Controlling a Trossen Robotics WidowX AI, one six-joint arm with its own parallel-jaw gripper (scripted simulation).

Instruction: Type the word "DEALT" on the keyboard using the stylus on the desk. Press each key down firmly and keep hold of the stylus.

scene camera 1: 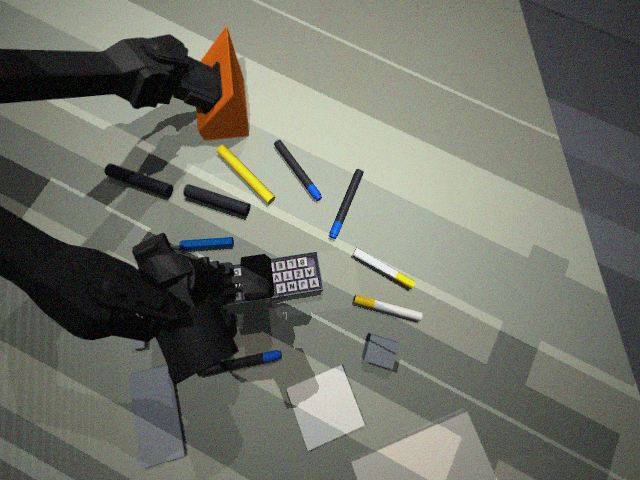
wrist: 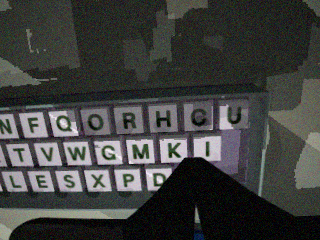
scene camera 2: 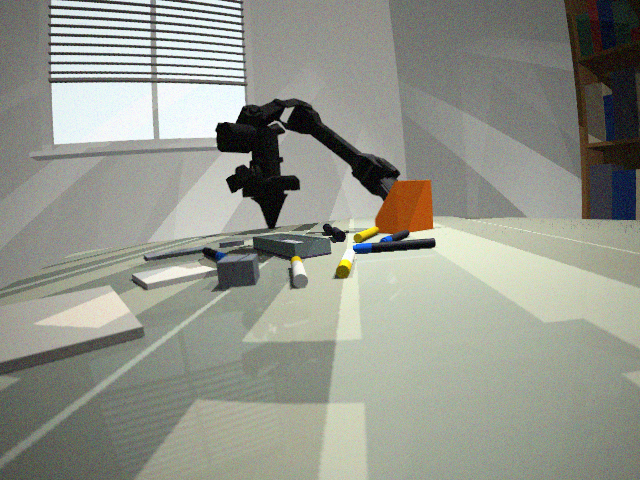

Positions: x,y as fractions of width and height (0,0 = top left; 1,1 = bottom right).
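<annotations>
My gripper: visible in scene camera 1 (0.35,0.60), scene camera 2 (0.42,0.48), wrist view (0.60,0.69).
</annotations>
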